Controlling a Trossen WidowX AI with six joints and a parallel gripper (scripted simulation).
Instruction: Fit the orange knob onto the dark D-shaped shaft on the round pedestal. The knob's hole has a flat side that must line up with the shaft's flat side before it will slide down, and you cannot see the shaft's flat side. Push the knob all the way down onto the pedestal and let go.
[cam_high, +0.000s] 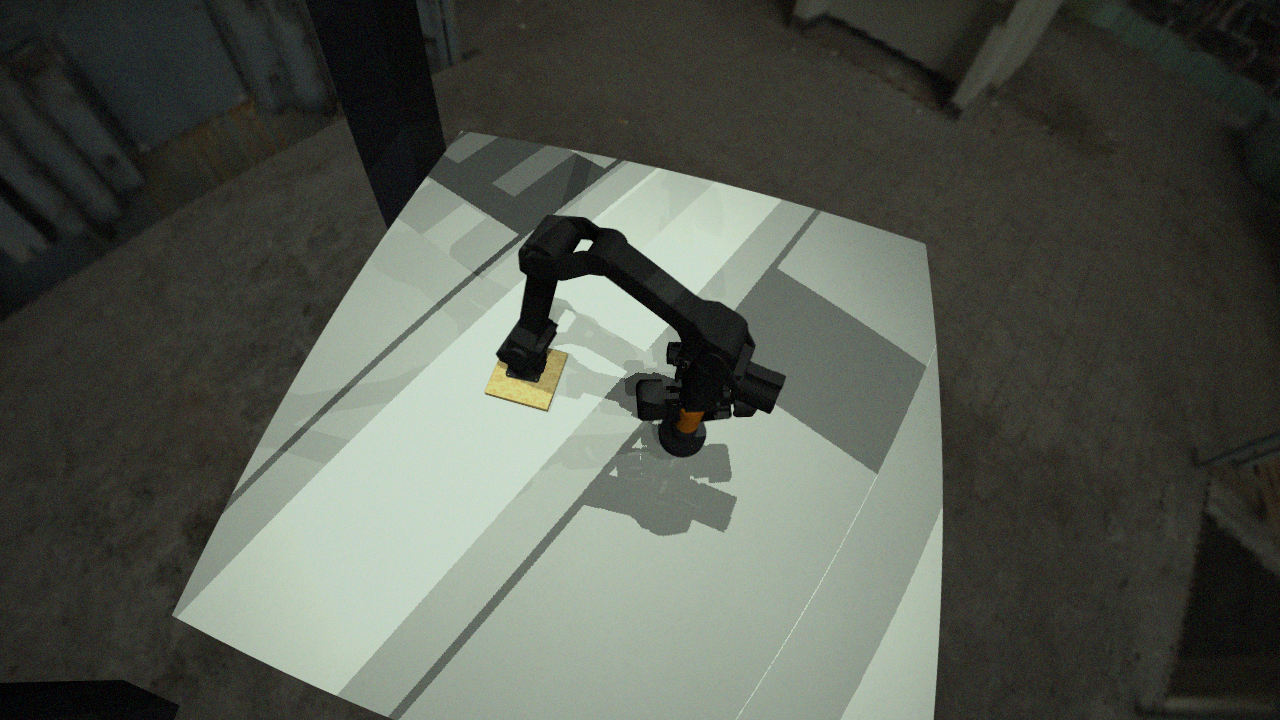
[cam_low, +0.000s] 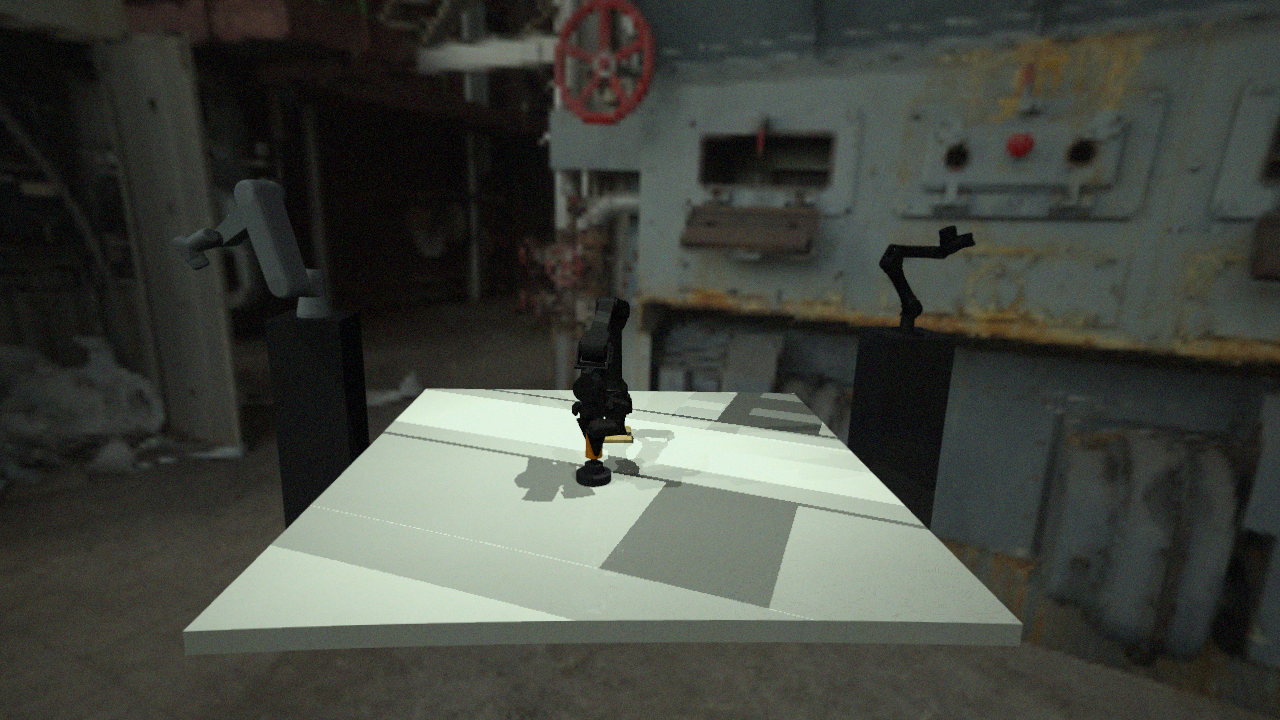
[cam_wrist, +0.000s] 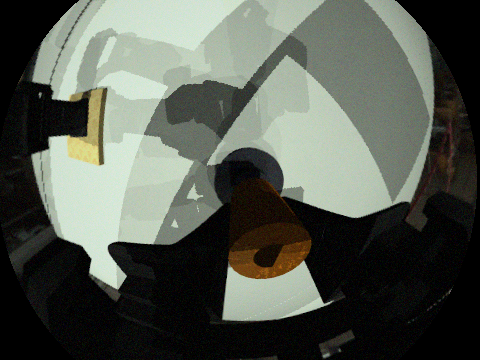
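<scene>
Right now my gripper tip is 2 cm below the orange knob. From my gripper tip the other things lie so: round pedestal (4 cm below).
</scene>
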